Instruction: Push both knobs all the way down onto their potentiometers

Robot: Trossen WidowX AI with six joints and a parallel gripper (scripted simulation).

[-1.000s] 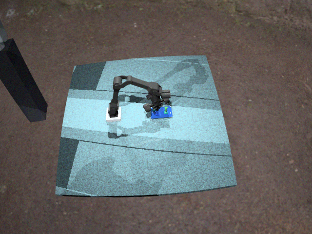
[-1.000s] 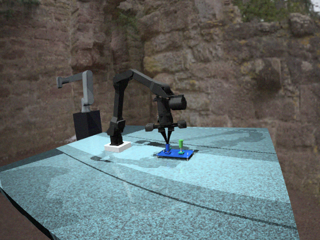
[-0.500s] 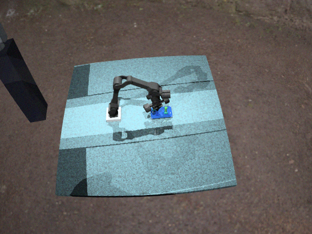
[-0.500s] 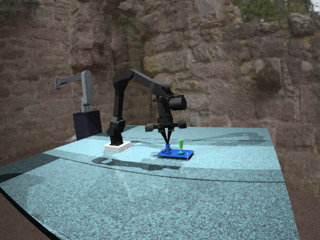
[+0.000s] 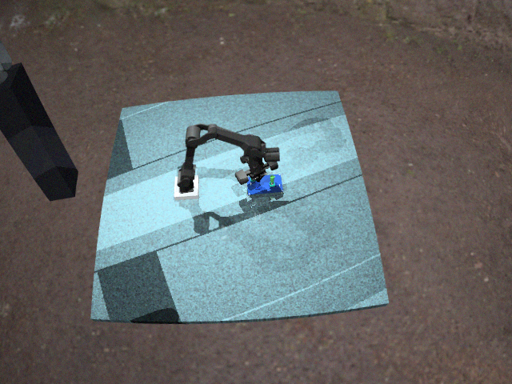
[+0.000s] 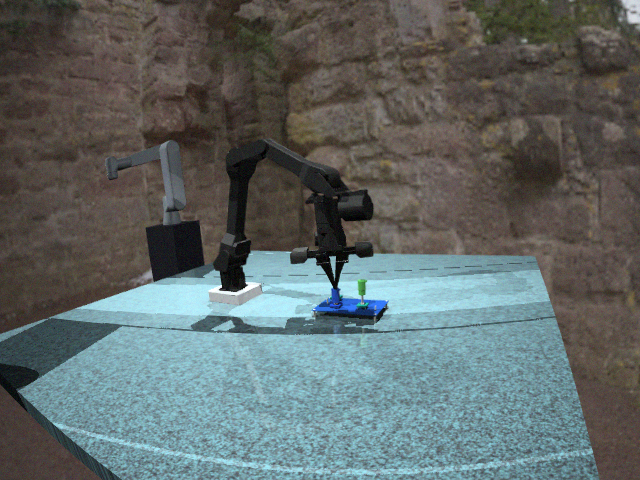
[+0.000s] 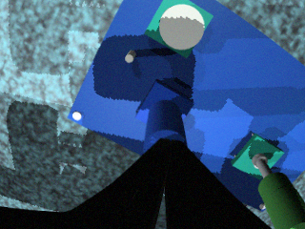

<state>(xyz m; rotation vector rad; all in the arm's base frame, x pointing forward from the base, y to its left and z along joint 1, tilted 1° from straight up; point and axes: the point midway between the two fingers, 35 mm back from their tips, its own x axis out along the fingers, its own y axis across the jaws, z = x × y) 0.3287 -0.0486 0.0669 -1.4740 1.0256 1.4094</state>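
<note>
Right now the blue knob is 10 mm below my gripper tip. Round my gripper tip: green knob (70 mm ahead, 10 mm above).
</note>
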